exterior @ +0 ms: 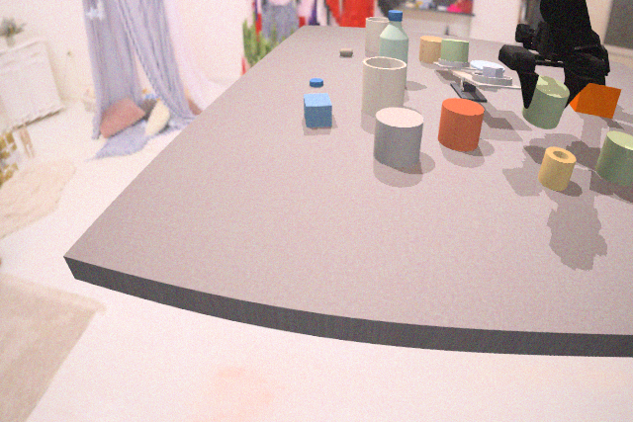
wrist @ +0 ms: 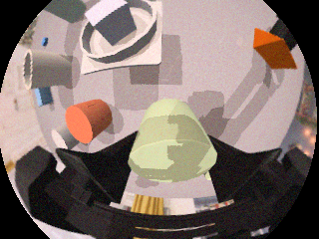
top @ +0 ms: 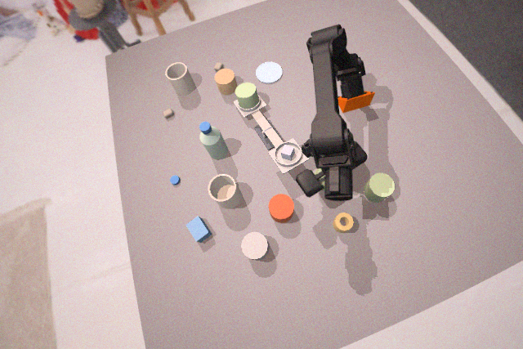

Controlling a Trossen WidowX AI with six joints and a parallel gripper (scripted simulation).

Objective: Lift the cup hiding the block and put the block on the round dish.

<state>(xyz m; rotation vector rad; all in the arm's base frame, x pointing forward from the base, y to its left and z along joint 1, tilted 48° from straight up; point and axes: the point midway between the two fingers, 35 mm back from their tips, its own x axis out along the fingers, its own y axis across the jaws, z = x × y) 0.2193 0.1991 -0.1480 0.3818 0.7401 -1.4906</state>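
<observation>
My gripper tip is now 11 cm to the left of the pale lavender block, 8 cm short of it and 2 cm below it. Round my gripper tip: round pale blue dish: 48 cm to the right, 7 cm below, 1 cm ahead; then orange cylinder: 15 cm ahead, 3 cm below, 1 cm to the left; then bottle: 28 cm ahead, 23 cm to the right, 4 cm above.
</observation>
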